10 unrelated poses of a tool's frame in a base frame.
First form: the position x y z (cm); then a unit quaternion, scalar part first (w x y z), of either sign.
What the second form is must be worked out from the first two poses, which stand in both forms.
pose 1, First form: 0.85, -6.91, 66.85, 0.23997, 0.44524, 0.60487, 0.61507
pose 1, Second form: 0.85, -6.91, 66.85, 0.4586, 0.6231, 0.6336, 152.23
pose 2, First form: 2.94, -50.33, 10.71, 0.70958, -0.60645, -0.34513, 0.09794
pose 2, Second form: 2.94, -50.33, 10.71, -0.8607, -0.4898, 0.1390, 89.60
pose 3, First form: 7.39, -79.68, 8.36, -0.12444, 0.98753, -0.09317, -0.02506
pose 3, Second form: 7.39, -79.68, 8.36, -0.9953, 0.0939, 0.0253, 165.70
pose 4, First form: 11.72, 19.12, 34.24, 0.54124, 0.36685, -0.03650, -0.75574
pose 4, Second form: 11.72, 19.12, 34.24, 0.4363, -0.0434, -0.8988, 114.46
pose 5, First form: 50.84, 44.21, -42.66, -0.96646, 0.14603, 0.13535, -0.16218
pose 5, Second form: 50.84, 44.21, -42.66, -0.5687, -0.5271, 0.6315, 29.76
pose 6, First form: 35.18, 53.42, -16.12, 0.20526, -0.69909, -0.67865, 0.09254
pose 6, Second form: 35.18, 53.42, -16.12, -0.7143, -0.6934, 0.0946, 156.31
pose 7, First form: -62.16, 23.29, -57.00, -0.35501, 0.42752, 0.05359, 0.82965
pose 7, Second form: -62.16, 23.29, -57.00, -0.4573, -0.0573, -0.8875, 138.41
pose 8, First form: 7.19, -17.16, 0.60, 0.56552, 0.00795, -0.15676, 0.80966
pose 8, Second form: 7.19, -17.16, 0.60, 0.0096, -0.1901, 0.9817, 111.12
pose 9, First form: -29.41, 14.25, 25.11, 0.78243, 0.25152, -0.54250, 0.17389
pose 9, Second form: -29.41, 14.25, 25.11, 0.4039, -0.8711, 0.2792, 77.03
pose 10, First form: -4.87, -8.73, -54.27, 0.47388, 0.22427, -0.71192, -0.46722
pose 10, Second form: -4.87, -8.73, -54.27, 0.2547, -0.8085, -0.5306, 123.43
